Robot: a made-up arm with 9 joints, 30 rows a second.
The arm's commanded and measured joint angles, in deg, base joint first. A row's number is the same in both.
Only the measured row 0 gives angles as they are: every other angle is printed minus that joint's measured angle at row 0.
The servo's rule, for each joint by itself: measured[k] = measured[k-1] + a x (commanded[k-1-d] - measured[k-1]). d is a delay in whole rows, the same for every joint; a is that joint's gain. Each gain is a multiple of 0.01, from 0.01 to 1. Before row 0 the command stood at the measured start. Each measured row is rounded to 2 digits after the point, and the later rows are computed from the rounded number. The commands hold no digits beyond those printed.
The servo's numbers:
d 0
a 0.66 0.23 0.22 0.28 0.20 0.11 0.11 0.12 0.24
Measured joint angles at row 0:
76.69 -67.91 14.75 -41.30 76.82 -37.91 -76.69 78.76 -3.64
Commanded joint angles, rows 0 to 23:
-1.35 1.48 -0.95 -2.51 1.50 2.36 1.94 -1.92 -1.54
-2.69 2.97 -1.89 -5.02 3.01 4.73 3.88 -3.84 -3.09
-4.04 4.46 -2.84 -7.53 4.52 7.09 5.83 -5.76 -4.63
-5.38 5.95 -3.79 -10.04 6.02 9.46 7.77 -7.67 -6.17
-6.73 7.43 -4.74 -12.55 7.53 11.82 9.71 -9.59 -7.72
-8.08 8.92 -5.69 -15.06 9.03 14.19 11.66 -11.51 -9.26
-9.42 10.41 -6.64 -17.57 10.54 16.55 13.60 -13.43 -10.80
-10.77 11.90 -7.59 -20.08 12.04 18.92 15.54 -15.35 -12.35
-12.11 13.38 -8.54 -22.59 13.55 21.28 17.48 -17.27 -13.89
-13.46 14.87 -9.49 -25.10 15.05 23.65 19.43 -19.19 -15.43
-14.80 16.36 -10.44 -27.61 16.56 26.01 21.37 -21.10 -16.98
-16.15 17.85 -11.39 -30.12 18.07 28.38 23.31 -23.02 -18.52
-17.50 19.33 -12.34 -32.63 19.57 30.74 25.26 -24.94 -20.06
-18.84 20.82 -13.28 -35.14 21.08 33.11 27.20 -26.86 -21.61
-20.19 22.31 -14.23 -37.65 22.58 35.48 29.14 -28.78 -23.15
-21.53 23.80 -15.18 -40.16 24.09 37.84 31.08 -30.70 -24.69
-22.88 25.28 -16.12 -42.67 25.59 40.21 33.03 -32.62 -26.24
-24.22 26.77 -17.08 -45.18 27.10 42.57 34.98 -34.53 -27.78
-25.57 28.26 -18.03 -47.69 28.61 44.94 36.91 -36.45 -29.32
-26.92 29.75 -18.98 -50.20 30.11 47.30 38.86 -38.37 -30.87
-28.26 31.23 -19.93 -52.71 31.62 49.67 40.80 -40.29 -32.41
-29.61 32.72 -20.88 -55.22 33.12 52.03 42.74 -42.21 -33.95
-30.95 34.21 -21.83 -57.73 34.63 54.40 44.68 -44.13 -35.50
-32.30 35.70 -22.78 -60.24 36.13 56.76 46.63 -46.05 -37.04
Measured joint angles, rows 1 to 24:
-0.89 0.34 -0.21 -0.70 0.30 0.26 0.21 -0.23 -0.37
-2.08 0.94 -0.58 -1.91 0.84 0.75 0.61 -0.66 -1.02
-3.37 1.75 -1.08 -3.48 1.58 1.45 1.18 -1.27 -1.89
-4.70 2.72 -1.68 -5.32 2.47 2.33 1.90 -2.04 -2.92
-6.04 3.80 -2.35 -7.34 3.48 3.37 2.76 -2.95 -4.07
-7.39 4.98 -3.08 -9.50 4.59 4.56 3.74 -3.98 -5.32
-8.73 6.23 -3.86 -11.76 5.78 5.88 4.82 -5.11 -6.64
-10.08 7.53 -4.68 -14.09 7.03 7.31 6.00 -6.34 -8.01
-11.42 8.88 -5.53 -16.47 8.33 8.85 7.26 -7.65 -9.42
-12.77 10.26 -6.40 -18.89 9.67 10.48 8.60 -9.03 -10.86
-14.11 11.66 -7.29 -21.33 11.05 12.19 10.00 -10.48 -12.33
-15.46 13.08 -8.19 -23.79 12.45 13.97 11.46 -11.98 -13.82
-16.81 14.52 -9.10 -26.27 13.87 15.81 12.98 -13.54 -15.32
-18.15 15.97 -10.02 -28.75 15.31 17.71 14.54 -15.14 -16.83
-19.50 17.43 -10.95 -31.24 16.76 19.66 16.15 -16.78 -18.35
-20.84 18.90 -11.88 -33.74 18.23 21.66 17.79 -18.45 -19.87
-22.19 20.37 -12.81 -36.24 19.70 23.70 19.47 -20.15 -21.40
-23.53 21.84 -13.75 -38.74 21.18 25.78 21.18 -21.88 -22.93
-24.88 23.32 -14.69 -41.25 22.67 27.89 22.91 -23.63 -24.46
-26.23 24.80 -15.63 -43.76 24.16 30.03 24.66 -25.40 -26.00
-27.57 26.28 -16.58 -46.27 25.65 32.19 26.44 -27.19 -27.54
-28.92 27.76 -17.53 -48.78 27.14 34.37 28.23 -28.99 -29.08
-30.26 29.24 -18.48 -51.29 28.64 36.57 30.04 -30.81 -30.62
-31.61 30.73 -19.43 -53.80 30.14 38.79 31.86 -32.64 -32.16

